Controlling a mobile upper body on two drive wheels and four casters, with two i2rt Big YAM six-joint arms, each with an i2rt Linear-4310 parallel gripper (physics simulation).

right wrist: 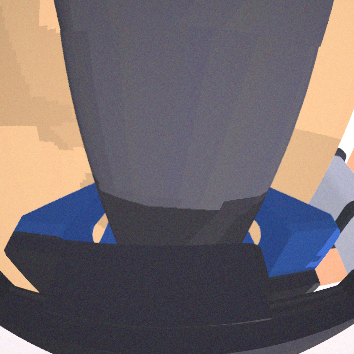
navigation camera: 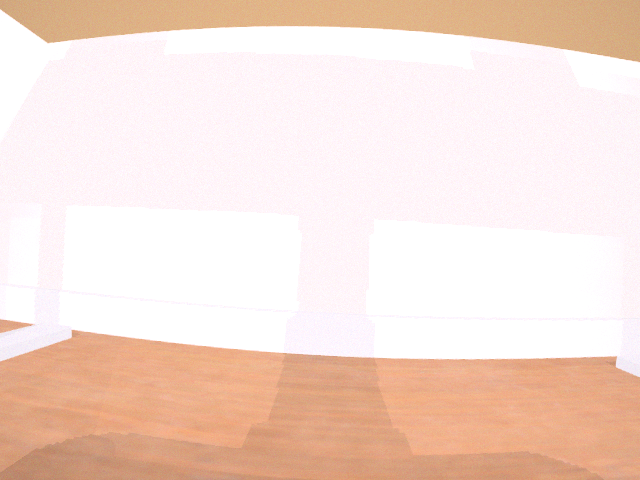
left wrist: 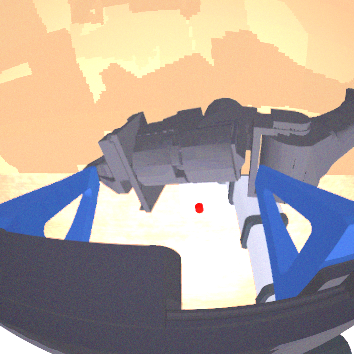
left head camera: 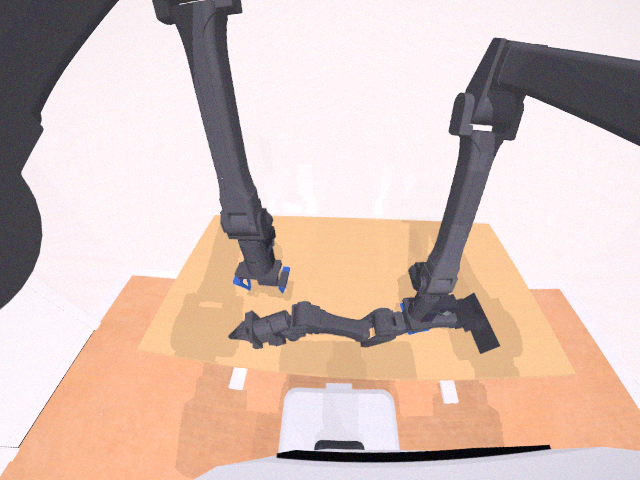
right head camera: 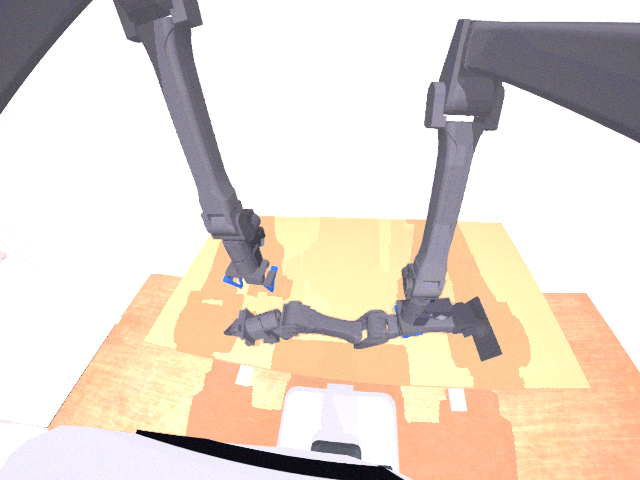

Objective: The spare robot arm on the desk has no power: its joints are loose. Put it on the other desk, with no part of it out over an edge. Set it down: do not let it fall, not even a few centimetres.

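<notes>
There's a gripper end (left head camera: pixel 255 330) here, and you can see the gripper end (left wrist: pixel 142 155) from the left wrist too, plus the gripper end (right head camera: pixel 248 327) from the right head camera. As for the left gripper (left head camera: pixel 266 290), the left wrist view has the left gripper (left wrist: pixel 176 174) as well, and the right head camera view also gives you the left gripper (right head camera: pixel 257 289). And then there's the right gripper (right wrist: pixel 175 173).
</notes>
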